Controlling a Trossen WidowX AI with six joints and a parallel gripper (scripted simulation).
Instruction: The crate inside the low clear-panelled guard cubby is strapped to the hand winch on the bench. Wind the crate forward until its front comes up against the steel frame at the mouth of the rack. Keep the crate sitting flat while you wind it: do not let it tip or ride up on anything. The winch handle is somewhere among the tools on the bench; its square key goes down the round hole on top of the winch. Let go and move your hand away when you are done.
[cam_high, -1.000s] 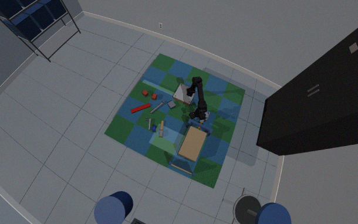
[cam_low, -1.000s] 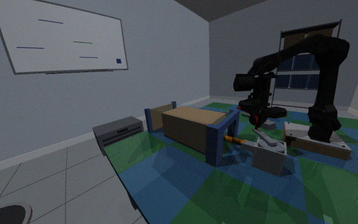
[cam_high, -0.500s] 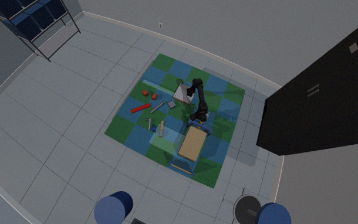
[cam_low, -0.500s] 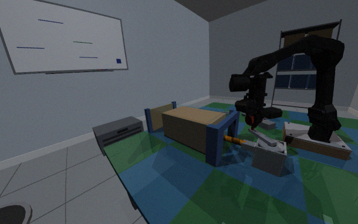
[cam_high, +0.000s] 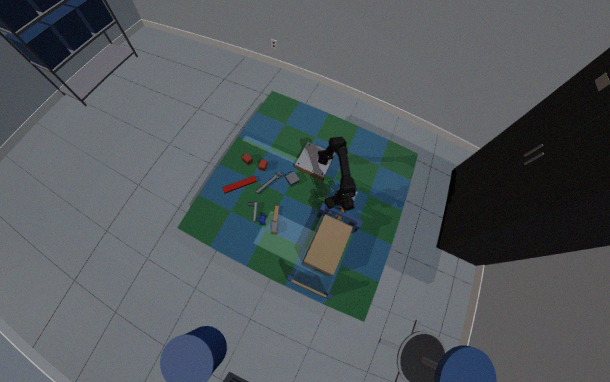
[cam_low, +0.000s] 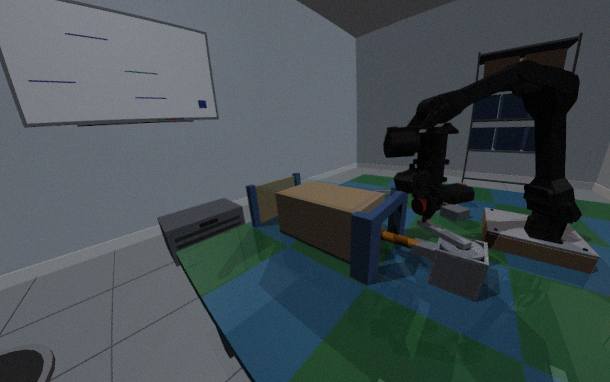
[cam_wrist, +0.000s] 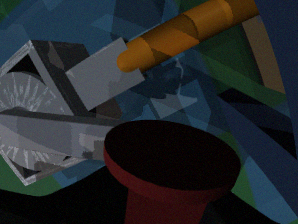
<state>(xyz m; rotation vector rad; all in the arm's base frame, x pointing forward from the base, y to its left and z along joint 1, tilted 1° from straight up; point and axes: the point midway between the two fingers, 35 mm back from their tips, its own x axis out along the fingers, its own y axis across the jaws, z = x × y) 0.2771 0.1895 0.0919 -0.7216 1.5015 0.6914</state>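
Now: gripper tip 3 cm past the grey crank arm, 2 cm to the right of it and 1 cm above it. Also, from my gripper tip: red knob 2 cm above; then blue steel frame 7 cm ahead, 5 cm to the left, 1 cm below; then grey winch 10 cm behind, 8 cm below, 5 cm to the left.
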